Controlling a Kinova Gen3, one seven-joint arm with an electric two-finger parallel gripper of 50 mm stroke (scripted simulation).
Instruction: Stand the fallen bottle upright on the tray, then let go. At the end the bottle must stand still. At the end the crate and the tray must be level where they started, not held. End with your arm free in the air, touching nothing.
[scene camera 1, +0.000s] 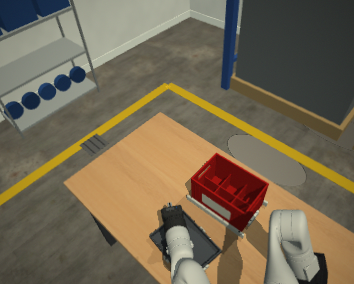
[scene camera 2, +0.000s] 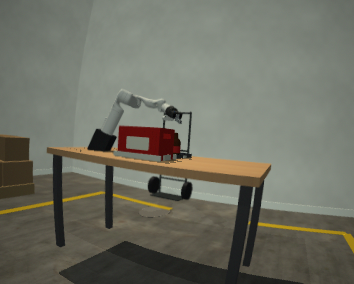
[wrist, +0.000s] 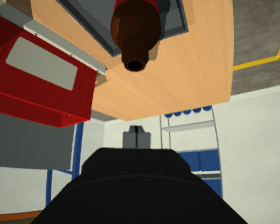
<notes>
I see my gripper (wrist: 135, 133) and a red crate (scene camera 1: 217, 188).
</notes>
